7 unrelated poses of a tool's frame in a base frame.
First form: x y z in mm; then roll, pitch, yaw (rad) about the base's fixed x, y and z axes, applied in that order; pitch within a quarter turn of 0, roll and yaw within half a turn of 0.
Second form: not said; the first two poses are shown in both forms.
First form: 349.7 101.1 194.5 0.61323 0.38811 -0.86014
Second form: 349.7 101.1 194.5 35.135 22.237 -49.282
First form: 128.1 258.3 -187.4 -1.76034 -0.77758 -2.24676
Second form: 128.1 258.3 -187.4 -100.860 -44.552 -128.730
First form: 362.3 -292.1 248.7 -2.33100 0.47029 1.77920
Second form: 362.3 -292.1 248.7 -133.556 26.946 101.941
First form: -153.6 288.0 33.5 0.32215 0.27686 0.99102
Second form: -153.6 288.0 33.5 18.458 15.863 56.781
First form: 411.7 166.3 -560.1 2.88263 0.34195 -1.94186
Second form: 411.7 166.3 -560.1 165.163 19.592 -111.260
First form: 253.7 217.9 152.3 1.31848 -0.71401 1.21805
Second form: 253.7 217.9 152.3 75.543 -40.910 69.789
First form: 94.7 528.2 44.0 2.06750 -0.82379 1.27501
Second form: 94.7 528.2 44.0 118.459 -47.200 73.053
